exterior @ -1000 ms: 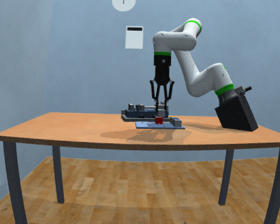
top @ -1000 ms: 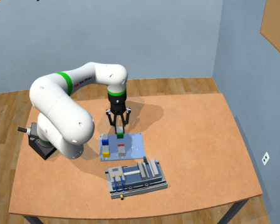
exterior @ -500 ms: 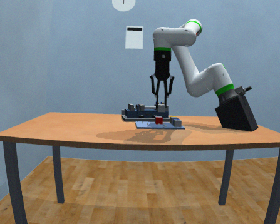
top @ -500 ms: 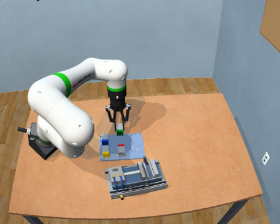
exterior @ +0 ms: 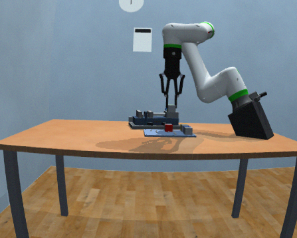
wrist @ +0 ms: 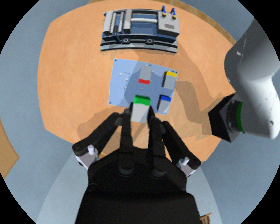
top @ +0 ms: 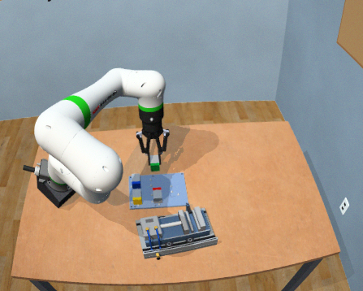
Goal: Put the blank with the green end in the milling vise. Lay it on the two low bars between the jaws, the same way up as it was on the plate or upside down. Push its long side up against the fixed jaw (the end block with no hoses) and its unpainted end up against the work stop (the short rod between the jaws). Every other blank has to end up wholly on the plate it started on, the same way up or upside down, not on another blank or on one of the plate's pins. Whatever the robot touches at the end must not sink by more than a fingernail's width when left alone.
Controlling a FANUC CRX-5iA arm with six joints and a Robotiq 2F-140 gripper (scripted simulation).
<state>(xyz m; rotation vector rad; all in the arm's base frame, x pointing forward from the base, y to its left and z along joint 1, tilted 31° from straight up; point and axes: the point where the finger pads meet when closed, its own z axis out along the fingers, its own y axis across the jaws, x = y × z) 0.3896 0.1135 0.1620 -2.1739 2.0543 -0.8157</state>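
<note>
My gripper is now 90 mm short of the grey jaw block, 280 mm to the left of it and 90 mm above it. Round my hand: red-ended blank: 90 mm to the right, 140 mm below; green-ended blank: 30 mm below; blue-ended blank: 90 mm behind, 140 mm below.
</note>
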